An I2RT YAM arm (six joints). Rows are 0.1 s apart.
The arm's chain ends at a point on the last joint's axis. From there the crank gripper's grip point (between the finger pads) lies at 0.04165 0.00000 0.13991 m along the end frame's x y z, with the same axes.
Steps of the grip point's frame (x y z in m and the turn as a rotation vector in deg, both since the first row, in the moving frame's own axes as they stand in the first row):
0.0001, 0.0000, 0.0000, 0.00, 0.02, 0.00
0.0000, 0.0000, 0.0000, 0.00, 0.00, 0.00
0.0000, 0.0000, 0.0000, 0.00, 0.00, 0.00
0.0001, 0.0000, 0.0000, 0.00, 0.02, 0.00
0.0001, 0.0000, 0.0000, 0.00, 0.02, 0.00
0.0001, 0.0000, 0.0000, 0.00, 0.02, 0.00
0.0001, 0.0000, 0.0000, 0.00, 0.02, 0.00
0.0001, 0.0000, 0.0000, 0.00, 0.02, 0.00
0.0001, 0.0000, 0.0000, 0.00, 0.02, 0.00
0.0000, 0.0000, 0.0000, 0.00, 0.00, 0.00
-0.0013, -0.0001, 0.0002, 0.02, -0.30, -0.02
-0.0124, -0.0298, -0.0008, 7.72, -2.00, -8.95
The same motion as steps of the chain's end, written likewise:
0.0001, 0.0000, 0.0000, 0.00, 0.02, 0.00
0.0000, 0.0000, 0.0000, 0.00, 0.00, 0.00
0.0000, 0.0000, 0.0000, 0.00, 0.00, 0.00
0.0001, 0.0000, 0.0000, 0.00, 0.02, 0.00
0.0001, 0.0000, 0.0000, 0.00, 0.02, 0.00
0.0001, 0.0000, 0.0000, 0.00, 0.02, 0.00
0.0001, 0.0000, 0.0000, 0.00, 0.02, 0.00
0.0001, 0.0000, 0.0000, 0.00, 0.02, 0.00
0.0001, 0.0000, 0.0000, 0.00, 0.02, 0.00
0.0000, 0.0000, 0.0000, 0.00, 0.00, 0.00
-0.0006, 0.0000, 0.0000, 0.02, -0.30, -0.02
-0.0056, -0.0049, -0.0005, 7.72, -2.00, -8.95

